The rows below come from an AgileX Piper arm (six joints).
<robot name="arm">
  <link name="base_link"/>
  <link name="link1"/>
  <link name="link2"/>
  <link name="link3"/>
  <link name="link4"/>
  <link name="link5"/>
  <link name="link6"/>
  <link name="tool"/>
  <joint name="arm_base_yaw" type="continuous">
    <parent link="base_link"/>
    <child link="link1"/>
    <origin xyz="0 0 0.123" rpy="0 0 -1.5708"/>
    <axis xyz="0 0 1"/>
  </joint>
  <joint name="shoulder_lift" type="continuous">
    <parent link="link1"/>
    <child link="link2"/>
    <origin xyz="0 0 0" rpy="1.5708 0 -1.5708"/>
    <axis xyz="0 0 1"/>
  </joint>
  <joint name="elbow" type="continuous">
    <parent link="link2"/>
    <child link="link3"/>
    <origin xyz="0.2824 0.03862 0" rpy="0 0 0"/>
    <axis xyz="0 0 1"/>
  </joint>
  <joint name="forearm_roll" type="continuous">
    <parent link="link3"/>
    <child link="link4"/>
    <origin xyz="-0.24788 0.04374 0" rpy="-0.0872 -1.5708 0"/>
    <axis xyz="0 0 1"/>
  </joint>
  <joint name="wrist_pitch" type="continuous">
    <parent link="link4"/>
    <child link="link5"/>
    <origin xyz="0 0 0" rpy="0 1.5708 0"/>
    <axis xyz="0 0 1"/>
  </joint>
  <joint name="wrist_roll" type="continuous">
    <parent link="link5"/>
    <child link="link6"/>
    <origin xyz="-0.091 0 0" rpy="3.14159 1.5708 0"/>
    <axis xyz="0 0 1"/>
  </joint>
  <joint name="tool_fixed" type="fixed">
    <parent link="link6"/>
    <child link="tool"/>
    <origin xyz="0 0 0" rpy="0 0 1.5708"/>
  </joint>
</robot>
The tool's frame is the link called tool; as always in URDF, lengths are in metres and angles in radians. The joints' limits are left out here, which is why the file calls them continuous.
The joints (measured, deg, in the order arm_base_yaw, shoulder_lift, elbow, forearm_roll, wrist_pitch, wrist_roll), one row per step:
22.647 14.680 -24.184 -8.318 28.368 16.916
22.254 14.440 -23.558 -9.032 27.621 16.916
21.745 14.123 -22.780 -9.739 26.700 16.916
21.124 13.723 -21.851 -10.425 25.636 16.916
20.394 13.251 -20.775 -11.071 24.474 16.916
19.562 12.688 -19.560 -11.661 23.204 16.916
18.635 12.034 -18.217 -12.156 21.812 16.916
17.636 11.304 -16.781 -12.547 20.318 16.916
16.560 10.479 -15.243 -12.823 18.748 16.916
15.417 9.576 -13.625 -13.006 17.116 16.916
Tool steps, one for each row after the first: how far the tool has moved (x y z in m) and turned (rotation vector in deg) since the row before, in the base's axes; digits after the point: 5 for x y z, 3 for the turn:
0.00047 -0.00066 -0.00208 -0.531 -0.601 -0.460
0.00047 -0.00073 -0.00260 -0.502 -0.686 -0.533
0.00042 -0.00079 -0.00316 -0.472 -0.742 -0.599
0.00037 -0.00084 -0.00380 -0.443 -0.743 -0.662
0.00027 -0.00088 -0.00435 -0.389 -0.772 -0.712
0.00014 -0.00089 -0.00484 -0.292 -0.813 -0.744
0.00002 -0.00088 -0.00518 -0.187 -0.854 -0.759
-0.00013 -0.00088 -0.00559 -0.077 -0.880 -0.785
-0.00025 -0.00088 -0.00592 0.010 -0.908 -0.813

